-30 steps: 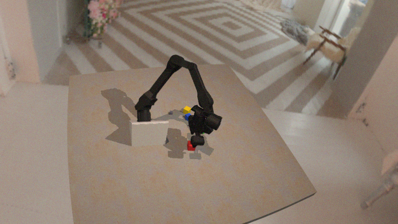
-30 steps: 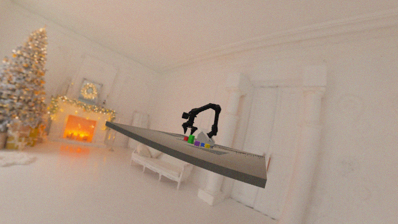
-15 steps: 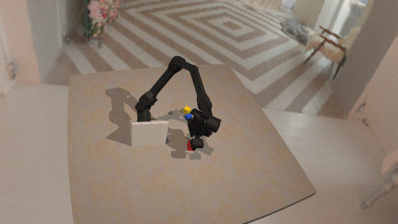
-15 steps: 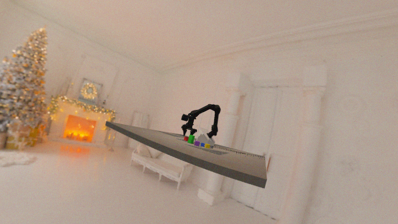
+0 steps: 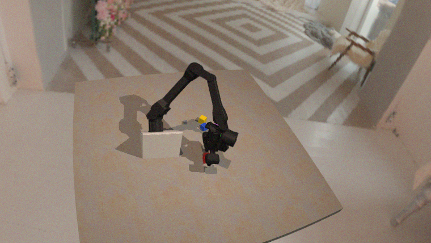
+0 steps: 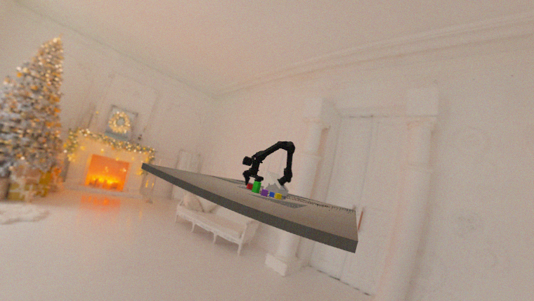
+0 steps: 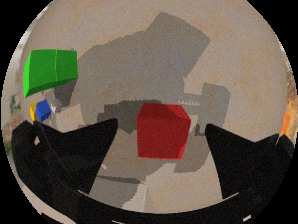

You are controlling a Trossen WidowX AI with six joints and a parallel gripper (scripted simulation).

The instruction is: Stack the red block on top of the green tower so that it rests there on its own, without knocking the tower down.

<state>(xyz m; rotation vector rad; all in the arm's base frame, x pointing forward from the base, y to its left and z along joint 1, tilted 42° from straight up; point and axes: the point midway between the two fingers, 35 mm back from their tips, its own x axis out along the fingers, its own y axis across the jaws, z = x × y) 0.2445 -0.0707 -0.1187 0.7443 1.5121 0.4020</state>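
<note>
Now: the small white piece 16 cm to the left of my gripper tip, 5 cm ahead of it and 1 cm below it. The rest, counted from my gripper tip: red block (right at my gripper tip); then blue block (22 cm to the left, 5 cm ahead); then purple block (20 cm to the left, 12 cm ahead).
</note>
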